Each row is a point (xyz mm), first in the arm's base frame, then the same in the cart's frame.
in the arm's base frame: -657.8 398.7 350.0
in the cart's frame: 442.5 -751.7 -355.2
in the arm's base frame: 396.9 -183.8 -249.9
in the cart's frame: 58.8 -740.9 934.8
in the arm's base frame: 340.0 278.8 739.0
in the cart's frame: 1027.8 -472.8 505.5
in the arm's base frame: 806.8 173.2 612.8
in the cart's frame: 1047.0 -498.1 999.5
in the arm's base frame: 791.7 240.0 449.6
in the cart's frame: 959.6 -651.8 1008.1
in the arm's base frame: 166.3 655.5 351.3
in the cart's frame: 893.5 -998.4 338.2
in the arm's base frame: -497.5 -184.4 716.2
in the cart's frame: 438.5 -78.9 -138.0
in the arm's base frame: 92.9 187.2 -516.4
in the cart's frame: -37.8 -1178.1 617.6
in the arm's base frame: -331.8 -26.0 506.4
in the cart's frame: 435.7 -343.5 24.9
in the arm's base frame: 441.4 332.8 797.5
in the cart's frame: 1138.9 -483.7 570.0
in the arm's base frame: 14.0 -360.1 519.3
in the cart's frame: 382.3 -97.2 434.5
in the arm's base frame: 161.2 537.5 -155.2
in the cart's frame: 452.3 -1225.8 493.5
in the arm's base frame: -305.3 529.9 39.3
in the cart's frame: 418.9 -1069.8 13.8
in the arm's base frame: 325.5 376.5 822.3
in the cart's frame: 1139.3 -495.1 444.2
